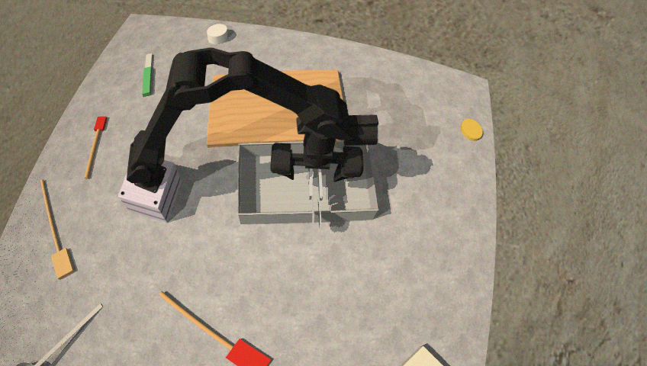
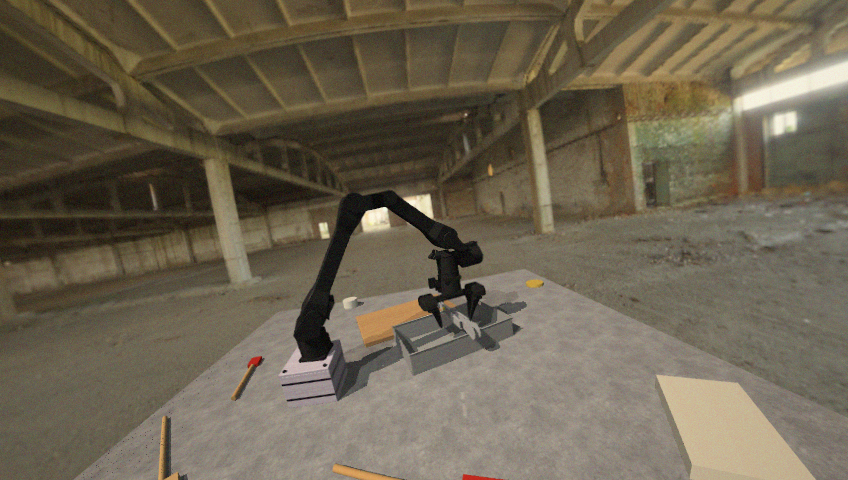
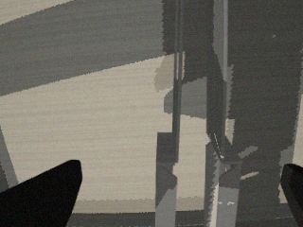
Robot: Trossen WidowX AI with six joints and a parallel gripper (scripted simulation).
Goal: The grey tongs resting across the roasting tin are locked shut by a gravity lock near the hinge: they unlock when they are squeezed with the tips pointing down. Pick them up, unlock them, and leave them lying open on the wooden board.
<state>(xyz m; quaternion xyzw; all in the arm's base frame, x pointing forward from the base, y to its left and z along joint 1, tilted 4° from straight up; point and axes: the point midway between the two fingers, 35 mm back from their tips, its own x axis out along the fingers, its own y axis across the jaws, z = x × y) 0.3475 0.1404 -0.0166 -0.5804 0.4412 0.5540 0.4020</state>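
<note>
The grey roasting tin is 20 mm behind my gripper tip and 20 mm below it. From my gripper tip the other things lie so: yellow disc: 380 mm ahead, 340 mm to the left, 40 mm below; then yellow lock piece: 30 mm behind, 80 mm to the left, 20 mm above; then wooden board: 160 mm behind, 200 mm to the left, 40 mm below.
</note>
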